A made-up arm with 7 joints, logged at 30 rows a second.
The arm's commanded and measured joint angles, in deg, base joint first. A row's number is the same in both.
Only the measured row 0 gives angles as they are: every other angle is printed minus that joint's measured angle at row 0.
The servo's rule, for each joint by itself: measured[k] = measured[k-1] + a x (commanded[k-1-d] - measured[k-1]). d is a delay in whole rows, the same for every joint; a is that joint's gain. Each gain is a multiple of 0.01, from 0.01 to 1. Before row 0 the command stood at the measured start. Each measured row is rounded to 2 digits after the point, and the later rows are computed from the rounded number. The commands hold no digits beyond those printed.
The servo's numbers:
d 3
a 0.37 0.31 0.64 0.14 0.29 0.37 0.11
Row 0, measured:
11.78 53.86 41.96 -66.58 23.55 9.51 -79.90
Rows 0 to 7, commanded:
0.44 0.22 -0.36 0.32 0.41 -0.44 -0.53
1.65 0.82 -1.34 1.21 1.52 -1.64 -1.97
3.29 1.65 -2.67 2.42 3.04 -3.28 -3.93
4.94 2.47 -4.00 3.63 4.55 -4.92 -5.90
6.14 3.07 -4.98 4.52 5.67 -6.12 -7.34
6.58 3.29 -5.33 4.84 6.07 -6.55 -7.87
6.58 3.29 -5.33 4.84 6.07 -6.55 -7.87
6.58 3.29 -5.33 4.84 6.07 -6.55 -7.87
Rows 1 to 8, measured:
0.00 0.00 0.00 0.00 0.00 0.00 0.00
0.00 0.00 0.00 0.00 0.00 0.00 0.00
0.00 0.00 0.00 0.00 0.00 0.00 0.00
0.16 0.07 -0.23 0.04 0.12 -0.16 -0.06
0.71 0.30 -0.94 0.20 0.53 -0.71 -0.27
1.66 0.72 -2.05 0.51 1.26 -1.66 -0.67
2.87 1.26 -3.30 0.95 2.21 -2.87 -1.25
4.08 1.82 -4.38 1.45 3.21 -4.07 -1.92

